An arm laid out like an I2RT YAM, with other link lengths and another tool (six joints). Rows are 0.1 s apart.
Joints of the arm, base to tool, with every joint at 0 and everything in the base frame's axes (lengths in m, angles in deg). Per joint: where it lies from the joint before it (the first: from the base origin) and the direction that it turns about. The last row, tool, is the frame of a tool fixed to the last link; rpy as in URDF.
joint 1: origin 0.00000 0.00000 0.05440 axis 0 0 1
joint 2: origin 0.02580 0.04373 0.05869 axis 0 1 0
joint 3: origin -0.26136 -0.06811 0.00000 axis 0 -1 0
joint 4: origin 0.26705 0.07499 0.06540 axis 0 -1 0
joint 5: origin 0.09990 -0.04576 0.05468 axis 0 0 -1
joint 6: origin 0.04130 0.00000 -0.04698 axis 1 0 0
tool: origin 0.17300 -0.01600 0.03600 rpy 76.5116 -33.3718 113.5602
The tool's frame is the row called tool.
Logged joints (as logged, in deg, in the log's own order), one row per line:
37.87 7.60 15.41 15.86 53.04 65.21
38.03 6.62 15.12 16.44 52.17 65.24
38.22 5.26 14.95 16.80 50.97 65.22
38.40 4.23 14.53 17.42 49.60 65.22
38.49 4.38 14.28 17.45 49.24 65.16
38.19 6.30 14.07 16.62 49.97 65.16
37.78 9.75 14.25 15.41 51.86 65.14
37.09 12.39 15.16 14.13 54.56 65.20
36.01 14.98 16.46 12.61 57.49 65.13
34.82 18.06 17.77 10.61 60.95 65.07
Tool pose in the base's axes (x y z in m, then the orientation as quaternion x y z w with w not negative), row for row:
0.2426 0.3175 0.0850 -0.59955 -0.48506 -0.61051 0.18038
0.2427 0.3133 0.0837 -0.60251 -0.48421 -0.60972 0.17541
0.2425 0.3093 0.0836 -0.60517 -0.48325 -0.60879 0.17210
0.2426 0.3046 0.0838 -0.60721 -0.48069 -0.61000 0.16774
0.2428 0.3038 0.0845 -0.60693 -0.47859 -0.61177 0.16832
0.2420 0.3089 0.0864 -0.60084 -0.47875 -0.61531 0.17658
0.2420 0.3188 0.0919 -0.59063 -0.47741 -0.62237 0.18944
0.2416 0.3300 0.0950 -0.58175 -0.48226 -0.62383 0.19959
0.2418 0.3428 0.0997 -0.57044 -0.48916 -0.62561 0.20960
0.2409 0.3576 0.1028 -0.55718 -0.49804 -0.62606 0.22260
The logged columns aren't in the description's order. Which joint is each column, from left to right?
Columns, left to right: joint 6, joint 4, joint 3, joint 5, joint 2, joint 1.
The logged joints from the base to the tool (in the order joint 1, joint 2, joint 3, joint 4, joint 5, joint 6), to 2 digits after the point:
65.21 53.04 15.41 7.60 15.86 37.87
65.24 52.17 15.12 6.62 16.44 38.03
65.22 50.97 14.95 5.26 16.80 38.22
65.22 49.60 14.53 4.23 17.42 38.40
65.16 49.24 14.28 4.38 17.45 38.49
65.16 49.97 14.07 6.30 16.62 38.19
65.14 51.86 14.25 9.75 15.41 37.78
65.20 54.56 15.16 12.39 14.13 37.09
65.13 57.49 16.46 14.98 12.61 36.01
65.07 60.95 17.77 18.06 10.61 34.82

